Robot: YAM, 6 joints.
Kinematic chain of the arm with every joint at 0, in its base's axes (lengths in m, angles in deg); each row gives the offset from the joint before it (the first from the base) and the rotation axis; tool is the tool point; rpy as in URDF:
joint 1: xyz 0 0 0.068 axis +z
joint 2: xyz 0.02 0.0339 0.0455 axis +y
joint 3: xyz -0.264 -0.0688 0 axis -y
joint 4: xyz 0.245 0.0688 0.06 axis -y
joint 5: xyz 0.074 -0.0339 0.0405 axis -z
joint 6: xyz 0.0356 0 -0.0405 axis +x
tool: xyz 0 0 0 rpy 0 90 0
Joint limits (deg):
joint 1: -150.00..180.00
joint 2: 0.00..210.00
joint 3: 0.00..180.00
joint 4: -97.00..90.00
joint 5: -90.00..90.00
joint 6: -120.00..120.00
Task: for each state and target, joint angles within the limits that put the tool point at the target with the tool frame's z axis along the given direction. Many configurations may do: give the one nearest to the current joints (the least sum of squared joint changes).
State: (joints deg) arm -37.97 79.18 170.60 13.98 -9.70 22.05
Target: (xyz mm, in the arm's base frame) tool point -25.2 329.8 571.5 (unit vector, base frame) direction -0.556 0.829 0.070
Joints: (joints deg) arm -88.97 67.91 179.90 63.25 32.73 22.05
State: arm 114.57 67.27 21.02 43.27 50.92 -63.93
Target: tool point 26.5 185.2 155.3 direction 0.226 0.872 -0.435
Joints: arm 83.17 55.88 11.40 18.50 6.93 -63.93
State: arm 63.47 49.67 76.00 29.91 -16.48 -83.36
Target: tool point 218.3 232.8 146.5 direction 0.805 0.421 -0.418
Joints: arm 48.96 96.02 36.12 33.61 19.31 -83.36
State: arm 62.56 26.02 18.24 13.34 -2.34 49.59
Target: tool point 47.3 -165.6 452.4 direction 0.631 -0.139 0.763
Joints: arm 98.79 2.32 54.48 54.87 37.05 49.59
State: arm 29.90 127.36 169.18 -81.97 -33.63 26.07
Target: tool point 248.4 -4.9 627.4 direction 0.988 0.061 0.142
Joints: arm -1.90 110.24 179.93 -61.49 -5.38 26.07
